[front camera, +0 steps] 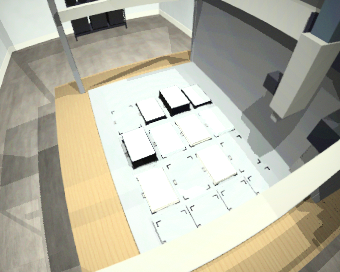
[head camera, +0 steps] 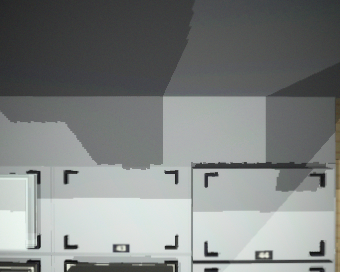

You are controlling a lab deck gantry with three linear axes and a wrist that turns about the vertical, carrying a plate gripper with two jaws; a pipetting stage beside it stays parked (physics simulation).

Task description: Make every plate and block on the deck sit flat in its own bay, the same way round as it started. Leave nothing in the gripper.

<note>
I see a tall black-sided block (front camera: 138,146), a cream plate (front camera: 218,167), a bay 23 (front camera: 191,182), a bay 43 (head camera: 100,206), a bay 14 (front camera: 173,224) and a bay 44 (head camera: 245,209).
</note>
